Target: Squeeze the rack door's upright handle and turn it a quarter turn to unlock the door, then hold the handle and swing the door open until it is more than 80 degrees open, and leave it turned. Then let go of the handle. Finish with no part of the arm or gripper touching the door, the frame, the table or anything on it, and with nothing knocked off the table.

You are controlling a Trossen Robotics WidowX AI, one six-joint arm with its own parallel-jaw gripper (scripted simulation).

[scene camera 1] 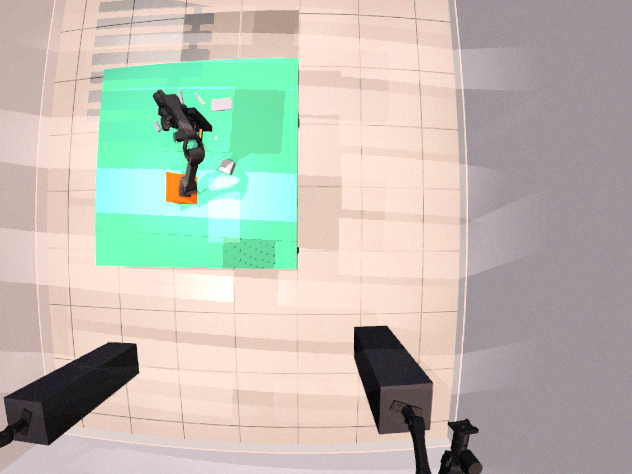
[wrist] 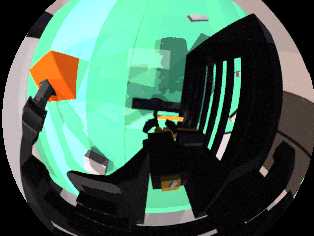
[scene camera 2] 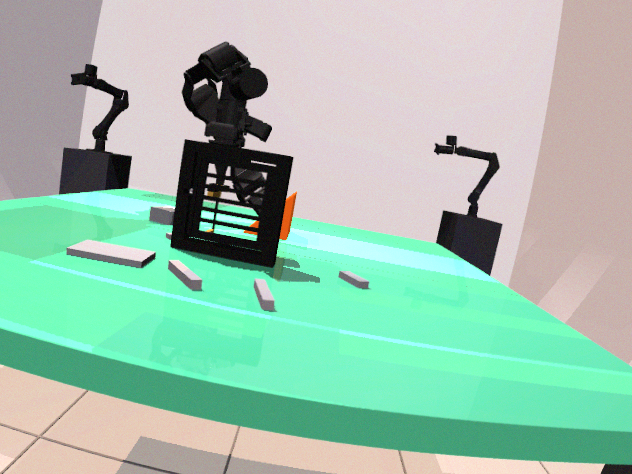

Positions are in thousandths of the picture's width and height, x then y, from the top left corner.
Labels:
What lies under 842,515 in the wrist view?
A black rack.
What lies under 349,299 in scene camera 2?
My gripper.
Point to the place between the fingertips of my gripper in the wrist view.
At 518,625

